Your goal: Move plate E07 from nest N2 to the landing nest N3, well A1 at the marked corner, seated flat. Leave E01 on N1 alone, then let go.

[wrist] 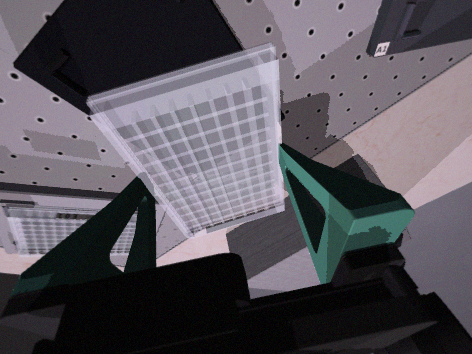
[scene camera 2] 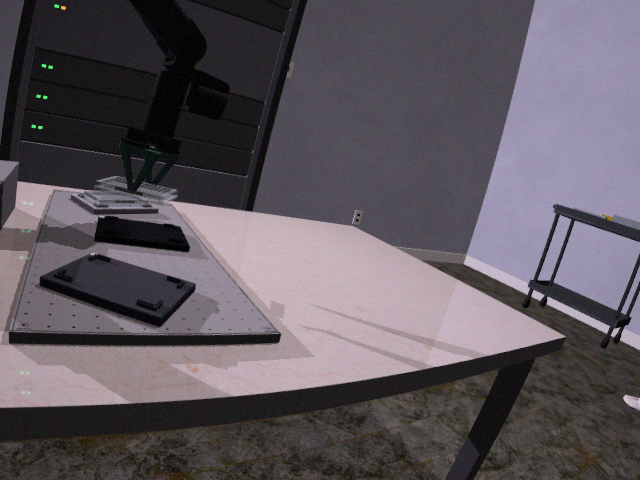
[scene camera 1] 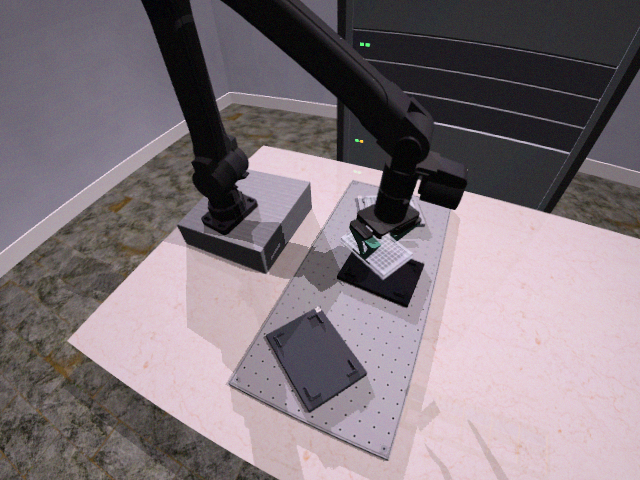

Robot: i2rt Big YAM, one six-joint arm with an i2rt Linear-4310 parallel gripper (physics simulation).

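My gripper [scene camera 1: 382, 246] [scene camera 2: 142, 186] [wrist: 213, 165] is shut on a clear well plate [scene camera 1: 388, 255] [scene camera 2: 165, 192] [wrist: 200, 140], holding its long sides in the air; its label is unreadable. In scene camera 1 it overlaps the far part of the empty black nest [scene camera 1: 379, 289] [scene camera 2: 142, 232] [wrist: 150, 50]; its exact height is unclear. Plate E01 [scene camera 2: 111, 197] [wrist: 40, 232] sits on the far nest [scene camera 2: 126, 210], partly hidden by the arm in scene camera 1. The near dark grey nest [scene camera 1: 317, 356] [scene camera 2: 118, 286] [wrist: 442, 22] is empty; its corner tag [wrist: 382, 48] reads A1. Nest numbers are unreadable.
The nests stand on a perforated board [scene camera 1: 392, 356] [scene camera 2: 232, 315] on the pale table [scene camera 1: 516, 310] [scene camera 2: 336, 289]. The arm's base stands on a grey block [scene camera 1: 281, 193] left of the board. A dark equipment rack [scene camera 1: 344, 93] rises behind the table.
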